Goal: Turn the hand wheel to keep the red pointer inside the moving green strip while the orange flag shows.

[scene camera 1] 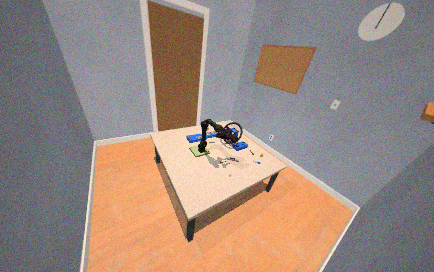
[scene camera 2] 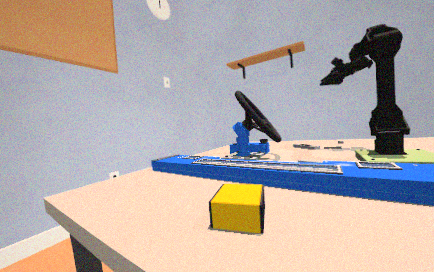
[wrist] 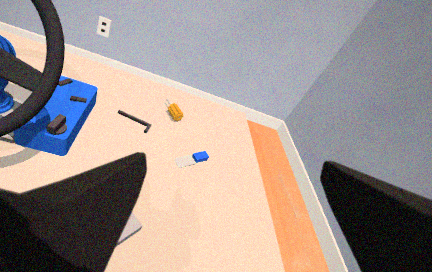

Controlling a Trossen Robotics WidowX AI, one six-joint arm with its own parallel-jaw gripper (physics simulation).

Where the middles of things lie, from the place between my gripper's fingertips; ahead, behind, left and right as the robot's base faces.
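My gripper is 260 mm short of the black hand wheel (scene camera 2: pixel 254 118), and it is also 330 mm to the right of the wheel and 160 mm above it. As for the yellow block (scene camera 2: pixel 241 207), I see it a good way ahead of my hand, far to the left of it and far below it.
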